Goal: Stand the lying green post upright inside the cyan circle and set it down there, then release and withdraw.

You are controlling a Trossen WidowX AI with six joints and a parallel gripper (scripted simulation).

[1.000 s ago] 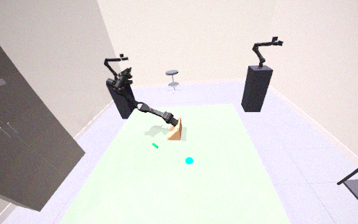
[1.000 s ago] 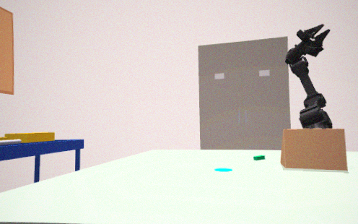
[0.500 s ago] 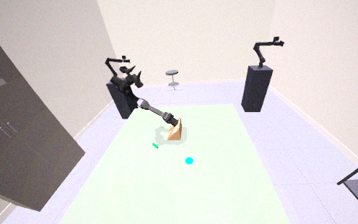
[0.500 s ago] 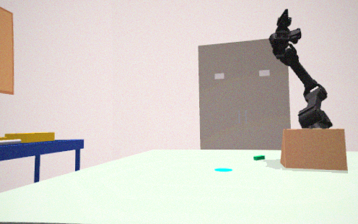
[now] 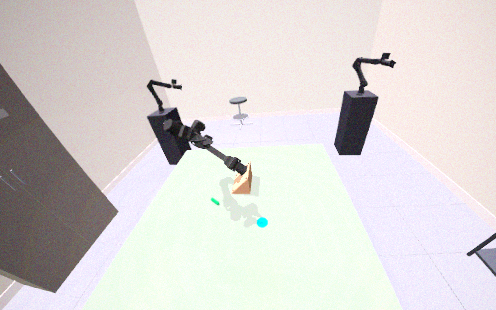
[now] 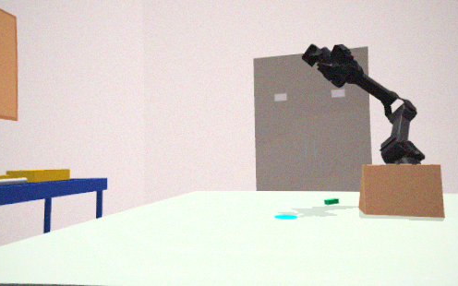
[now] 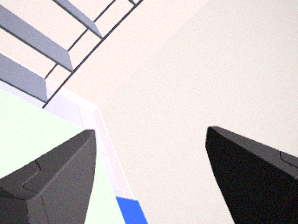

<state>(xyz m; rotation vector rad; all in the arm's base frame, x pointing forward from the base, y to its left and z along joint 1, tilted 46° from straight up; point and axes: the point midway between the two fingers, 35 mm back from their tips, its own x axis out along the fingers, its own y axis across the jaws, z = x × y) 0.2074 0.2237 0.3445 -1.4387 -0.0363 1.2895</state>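
Right now my gripper tip is 40 mm past the green post, 100 mm to the left of it and 470 mm above it. Also, from my gripper tip: cyan circle (80 mm ahead, 210 mm to the left, 480 mm below).
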